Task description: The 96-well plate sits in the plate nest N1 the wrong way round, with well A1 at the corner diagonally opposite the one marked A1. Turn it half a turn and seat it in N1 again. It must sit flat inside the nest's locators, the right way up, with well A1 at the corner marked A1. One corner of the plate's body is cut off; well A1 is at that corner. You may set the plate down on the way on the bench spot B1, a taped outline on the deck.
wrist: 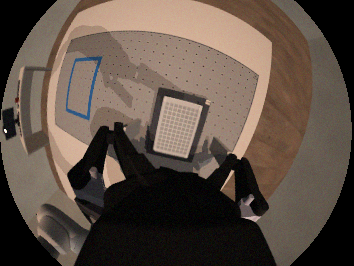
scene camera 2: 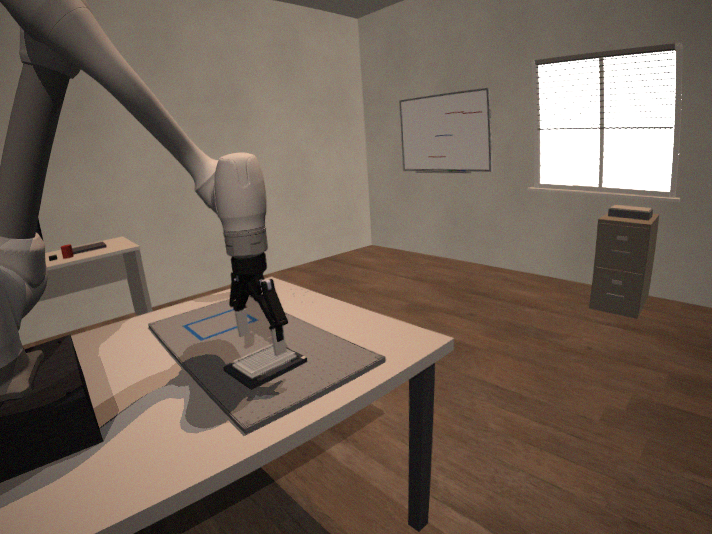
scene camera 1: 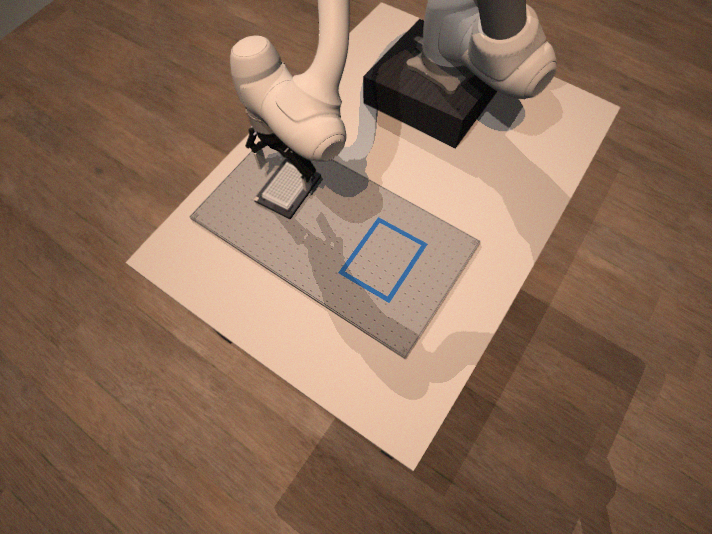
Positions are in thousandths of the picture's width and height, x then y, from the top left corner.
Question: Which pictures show my gripper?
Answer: The wrist view, scene camera 2 and scene camera 1: all of them.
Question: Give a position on a white 96-well plate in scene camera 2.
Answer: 370,675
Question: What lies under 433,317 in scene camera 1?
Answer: My gripper.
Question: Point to a dark plate nest N1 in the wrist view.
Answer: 490,355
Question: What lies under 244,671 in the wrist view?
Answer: My gripper.
